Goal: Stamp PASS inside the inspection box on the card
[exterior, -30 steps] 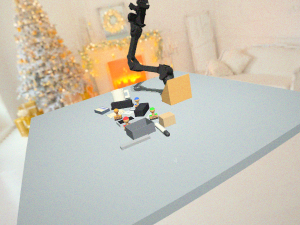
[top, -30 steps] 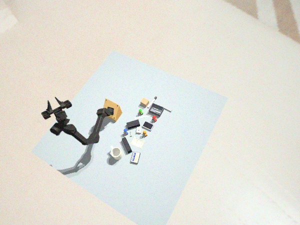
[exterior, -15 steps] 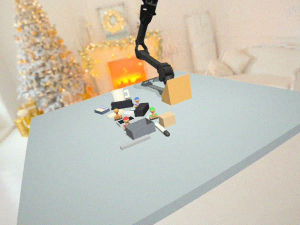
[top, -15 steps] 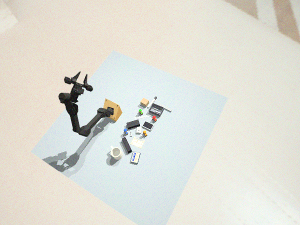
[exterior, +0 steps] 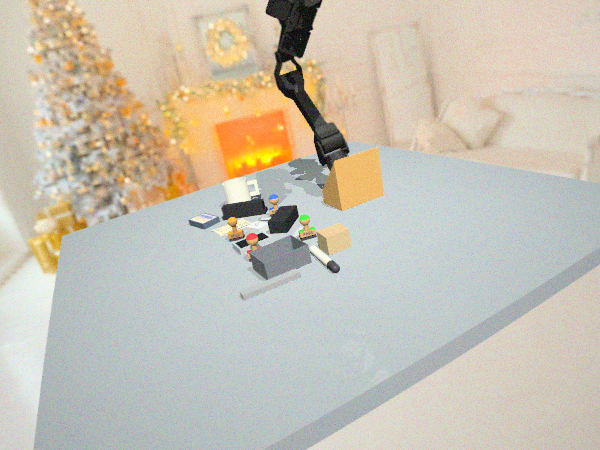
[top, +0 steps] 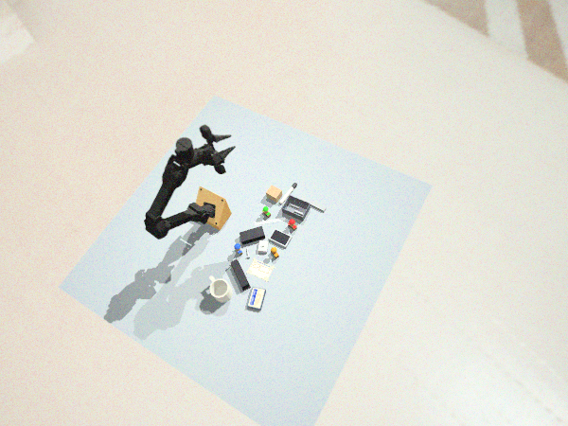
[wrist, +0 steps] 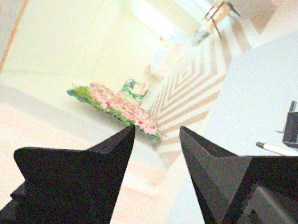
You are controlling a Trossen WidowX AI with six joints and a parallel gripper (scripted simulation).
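Right now the green-knobbed stamp is 490 mm below my gripper tip, 90 mm ahead of it and 30 mm to the right of it. From my gripper tip the other things lie so: black box (490 mm below, 160 mm to the right, 70 mm ahead); then pale strip (510 mm below, 120 mm ahead, 60 mm to the right); then cardboard box (480 mm below, 80 mm to the left, 80 mm ahead).
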